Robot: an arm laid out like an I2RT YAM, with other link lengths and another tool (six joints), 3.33 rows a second.
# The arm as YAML. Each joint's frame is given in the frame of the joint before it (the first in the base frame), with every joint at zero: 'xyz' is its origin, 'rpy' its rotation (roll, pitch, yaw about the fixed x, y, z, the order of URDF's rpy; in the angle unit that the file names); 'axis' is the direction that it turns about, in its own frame. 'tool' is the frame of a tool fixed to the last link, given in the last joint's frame.
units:
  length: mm
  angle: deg
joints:
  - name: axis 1
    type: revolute
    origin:
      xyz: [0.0, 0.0, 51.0]
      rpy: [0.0, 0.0, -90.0]
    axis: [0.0, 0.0, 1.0]
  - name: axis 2
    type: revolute
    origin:
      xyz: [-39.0, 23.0, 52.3]
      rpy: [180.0, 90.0, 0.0]
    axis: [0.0, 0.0, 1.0]
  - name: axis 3
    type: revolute
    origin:
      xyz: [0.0, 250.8, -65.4]
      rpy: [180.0, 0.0, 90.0]
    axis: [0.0, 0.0, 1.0]
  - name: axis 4
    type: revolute
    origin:
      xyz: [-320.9, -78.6, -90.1]
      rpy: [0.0, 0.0, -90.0]
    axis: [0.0, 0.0, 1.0]
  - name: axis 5
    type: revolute
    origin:
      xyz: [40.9, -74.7, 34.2]
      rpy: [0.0, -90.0, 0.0]
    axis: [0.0, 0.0, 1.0]
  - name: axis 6
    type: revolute
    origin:
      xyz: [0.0, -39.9, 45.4]
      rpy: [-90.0, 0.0, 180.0]
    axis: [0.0, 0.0, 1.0]
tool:
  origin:
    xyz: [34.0, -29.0, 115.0]
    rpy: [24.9, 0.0, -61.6]
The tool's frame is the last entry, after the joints.
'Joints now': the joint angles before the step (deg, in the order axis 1, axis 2, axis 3, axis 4, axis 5, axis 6). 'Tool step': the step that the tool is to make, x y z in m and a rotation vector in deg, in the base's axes. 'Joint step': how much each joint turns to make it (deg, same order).
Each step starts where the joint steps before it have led.
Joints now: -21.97, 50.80, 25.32, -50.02, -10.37, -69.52
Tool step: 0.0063, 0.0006, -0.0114, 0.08, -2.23, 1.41
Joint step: 0.10, 0.26, -2.03, 4.13, -1.22, -1.04
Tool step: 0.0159, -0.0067, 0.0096, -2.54, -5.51, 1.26
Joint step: 0.08, -2.98, -0.35, 3.18, -0.10, -1.24
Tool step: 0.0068, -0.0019, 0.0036, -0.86, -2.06, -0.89
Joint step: 0.34, -0.96, -0.17, 1.68, 0.53, 1.14
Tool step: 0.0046, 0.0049, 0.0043, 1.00, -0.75, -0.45
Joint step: 0.87, 0.17, 0.69, 0.16, -0.53, 1.74
